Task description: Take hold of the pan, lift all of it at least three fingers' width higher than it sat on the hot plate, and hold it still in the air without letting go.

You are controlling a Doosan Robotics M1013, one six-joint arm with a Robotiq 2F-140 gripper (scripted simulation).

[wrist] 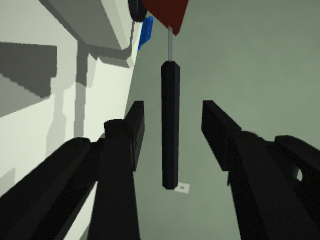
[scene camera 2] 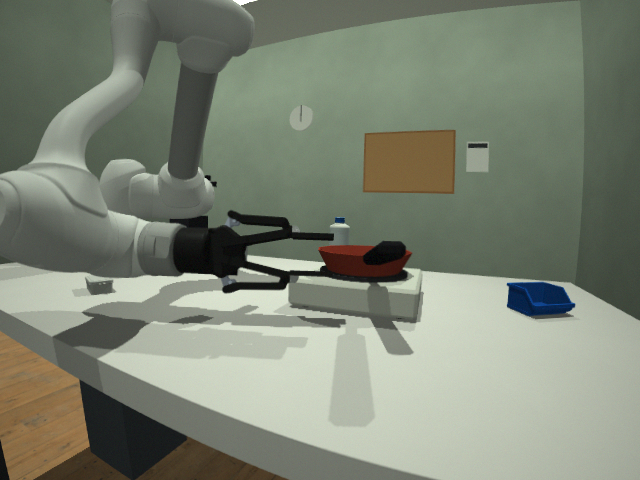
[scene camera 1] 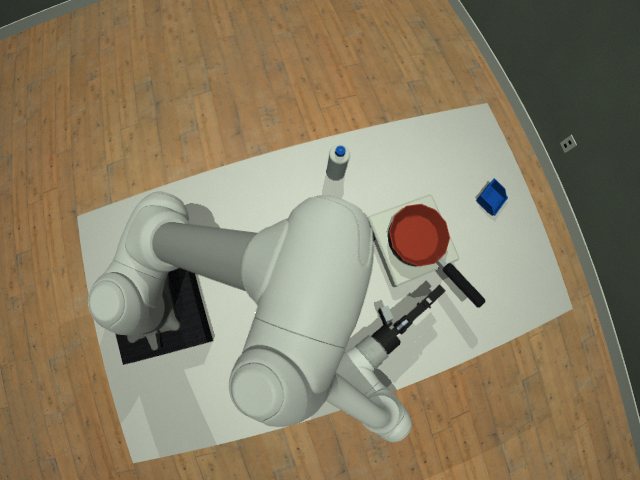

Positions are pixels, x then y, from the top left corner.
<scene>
my gripper: wrist 173, 115; scene camera 2 333, 255; scene camera 1 440, 290
</scene>
